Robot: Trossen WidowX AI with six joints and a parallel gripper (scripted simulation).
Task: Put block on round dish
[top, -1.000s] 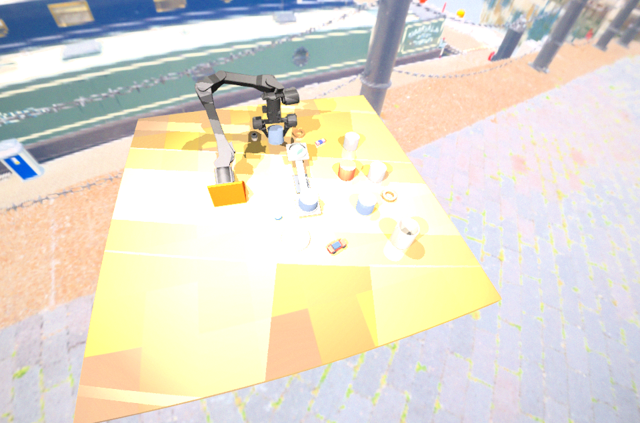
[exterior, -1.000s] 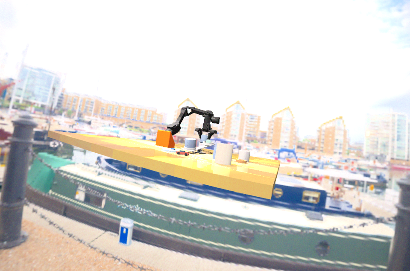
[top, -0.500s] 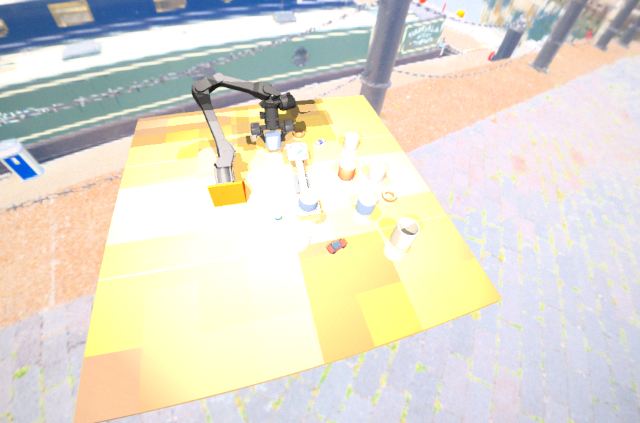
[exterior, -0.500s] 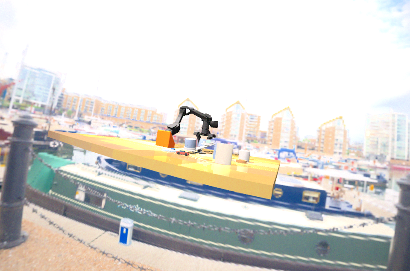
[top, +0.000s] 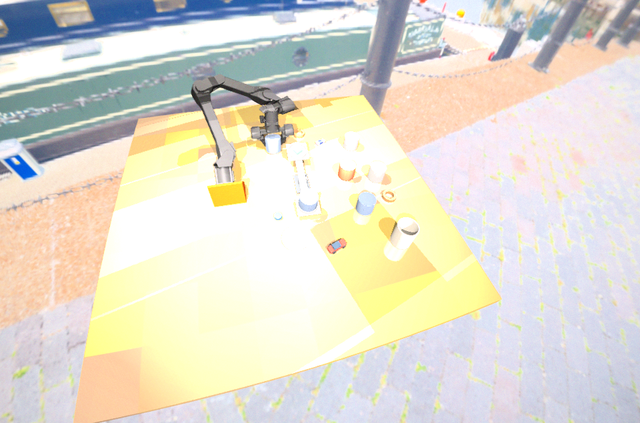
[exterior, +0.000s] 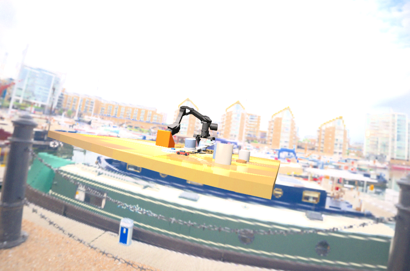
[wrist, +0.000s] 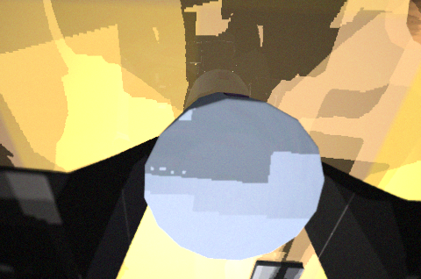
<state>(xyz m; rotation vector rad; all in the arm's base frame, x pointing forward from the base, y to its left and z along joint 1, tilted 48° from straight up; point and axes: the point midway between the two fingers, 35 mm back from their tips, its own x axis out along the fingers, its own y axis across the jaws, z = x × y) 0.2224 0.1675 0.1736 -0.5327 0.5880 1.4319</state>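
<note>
My gripper tip is 48 cm to the left of the white round dish and 3 cm above it. Also, from my gripper tip: blue disc (38 cm to the right, 5 cm behind, 3 cm below); then small balance (23 cm to the right, 9 cm ahead, 1 cm below); then tall tube (58 cm to the right, 37 cm ahead, 1 cm above).
</note>
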